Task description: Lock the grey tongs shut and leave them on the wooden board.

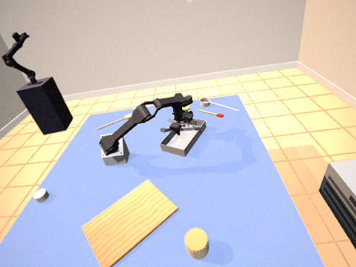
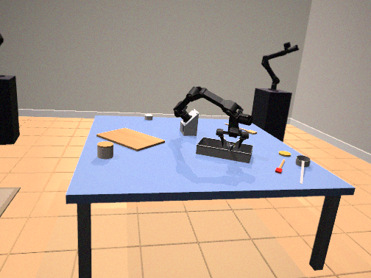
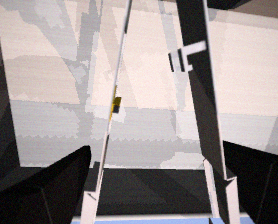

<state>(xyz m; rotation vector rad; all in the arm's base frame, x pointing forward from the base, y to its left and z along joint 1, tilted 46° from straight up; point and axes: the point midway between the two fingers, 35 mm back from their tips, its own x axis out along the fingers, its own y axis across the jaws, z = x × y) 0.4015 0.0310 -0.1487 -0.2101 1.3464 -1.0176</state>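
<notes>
The roasting tin lies 1 cm ahead of my gripper tip, 4 cm to the right of it and 1 cm below it. Round my gripper tip: yellow disc (7 cm ahead, 34 cm to the left, 2 cm below); red-tipped stick (25 cm ahead, 17 cm to the left, 3 cm below); wooden board (31 cm behind, 53 cm to the right, 3 cm below).
</notes>
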